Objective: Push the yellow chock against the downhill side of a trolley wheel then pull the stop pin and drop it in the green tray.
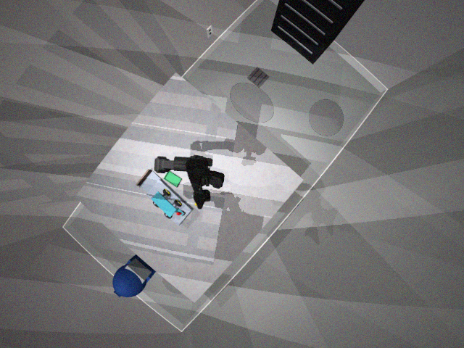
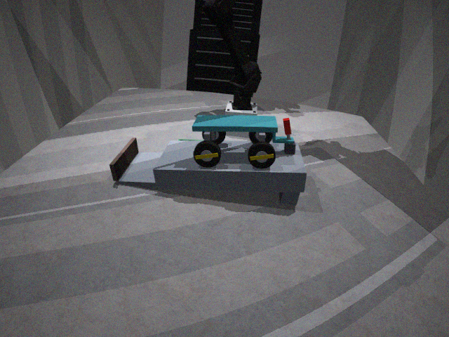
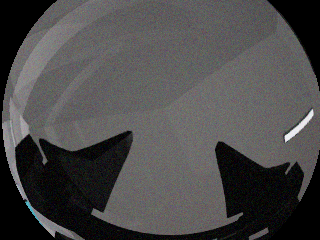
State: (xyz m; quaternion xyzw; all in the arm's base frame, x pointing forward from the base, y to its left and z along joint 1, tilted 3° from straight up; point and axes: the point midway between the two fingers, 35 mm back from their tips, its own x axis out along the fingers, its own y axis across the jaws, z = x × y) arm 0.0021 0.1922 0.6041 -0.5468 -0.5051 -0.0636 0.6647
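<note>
The yellow chock is 71 cm below my gripper tip, 18 cm ahead of it and 6 cm to the right of it. From my gripper tip the other things lie so: grey ramp: 68 cm below, 29 cm ahead, 23 cm to the right; red-headed stop pin: 59 cm below, 29 cm ahead, 10 cm to the right; trolley: 61 cm below, 29 cm ahead, 22 cm to the right.
</note>
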